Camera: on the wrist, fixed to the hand. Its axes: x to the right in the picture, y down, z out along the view.
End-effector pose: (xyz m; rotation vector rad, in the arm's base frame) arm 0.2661 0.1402 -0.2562 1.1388 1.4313 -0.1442
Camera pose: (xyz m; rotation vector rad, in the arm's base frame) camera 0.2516 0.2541 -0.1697 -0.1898 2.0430 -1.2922
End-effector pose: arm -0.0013 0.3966 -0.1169 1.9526 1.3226 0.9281
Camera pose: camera -0.0445 0.3643 0.0164 0.4122 2.2336 0.0430
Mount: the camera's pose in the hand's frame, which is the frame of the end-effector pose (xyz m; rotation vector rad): -0.0128 0.0929 -0.1090 0.0947 0.0264 -1.5962
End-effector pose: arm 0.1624 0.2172 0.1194 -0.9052 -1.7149 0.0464
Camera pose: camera 0.3048 0.2307 0.1051 0.6912 -1.9339 -0.9082
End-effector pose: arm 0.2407 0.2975 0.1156 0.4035 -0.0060 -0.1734
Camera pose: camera 0.2480 0.4263 0.0520 0.4250 0.3441 -1.7452
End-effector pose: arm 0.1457 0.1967 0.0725 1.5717 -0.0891 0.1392
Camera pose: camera 0.1161 0.3047 0.1628 1.3275 1.1791 -1.0855
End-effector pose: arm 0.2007 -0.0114 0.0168 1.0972 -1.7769 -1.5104
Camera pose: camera 0.2764 -0.0539 0.1314 -2.1520 0.5245 1.5463
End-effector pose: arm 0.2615 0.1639 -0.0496 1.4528 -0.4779 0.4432
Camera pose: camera 0.2035 0.2792 0.0138 1.4700 0.7726 -0.7986
